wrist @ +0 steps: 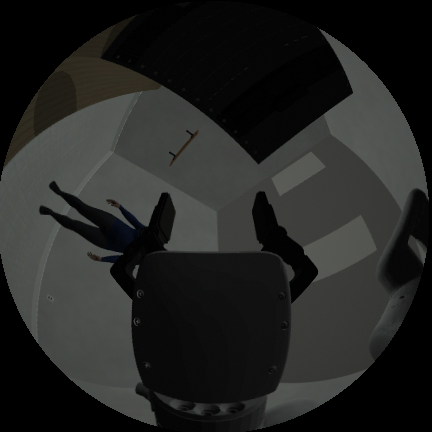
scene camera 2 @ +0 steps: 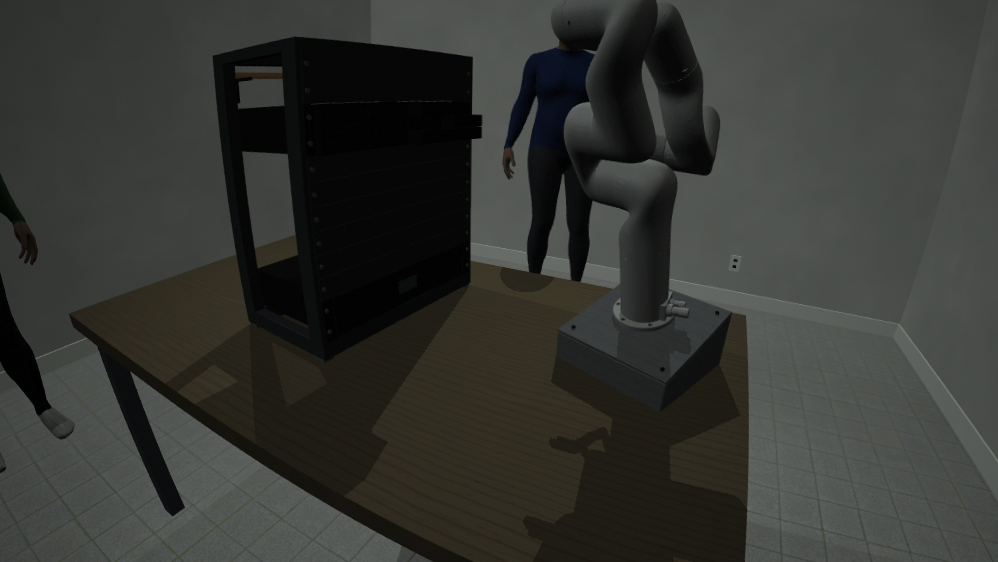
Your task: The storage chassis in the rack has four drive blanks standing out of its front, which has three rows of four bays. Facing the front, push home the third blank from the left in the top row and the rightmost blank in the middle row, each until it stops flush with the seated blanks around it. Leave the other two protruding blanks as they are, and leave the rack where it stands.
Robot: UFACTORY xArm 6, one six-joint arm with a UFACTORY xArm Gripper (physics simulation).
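Frame: origin at the arm's base, x ahead, y left, z up, level; millimetres.
Seen in the pictures: gripper, fingertip midpoint: (wrist: 212, 200); arm's base, origin of the base link: (scene camera 2: 643, 312).
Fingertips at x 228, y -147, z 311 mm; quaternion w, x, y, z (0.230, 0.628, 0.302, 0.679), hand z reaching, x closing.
Note:
Pixels of each thing's top centre, then the offset from my fingertips to it. "*": a spot on its surface instead. Level surfaces: height alone.
- storage chassis, surface spot: (scene camera 2: 363, 129) * dx +250, dy +417, dz +30 mm
- black rack, middle of its top: (scene camera 2: 354, 52) (wrist: 291, 111) dx +408, dy +300, dz +190 mm
- wooden table, its level: dz -407 mm
The storage chassis (scene camera 2: 363, 129) is a dark band across the upper part of the black rack (scene camera 2: 301, 209) (wrist: 257, 150). In the scene view, two blank ends, an upper one (scene camera 2: 475, 120) and a lower one (scene camera 2: 475, 132), stand out past the rack's right front edge. The chassis front is too dark to tell the other blanks or their rows and bays. In the wrist view the rack front crosses the top, beyond the fingertips. My gripper (wrist: 212, 200) is open and empty, to the side of the rack front and apart from it. It does not show in the scene view.
The rack stands on a wooden table (scene camera 2: 481, 390) (wrist: 95, 80). The arm's grey base block (scene camera 2: 607, 363) is bolted at the table's right side. A person in blue (scene camera 2: 558, 97) (wrist: 122, 235) stands behind the table. A small orange shelf (scene camera 2: 258, 74) (wrist: 185, 147) is on the wall.

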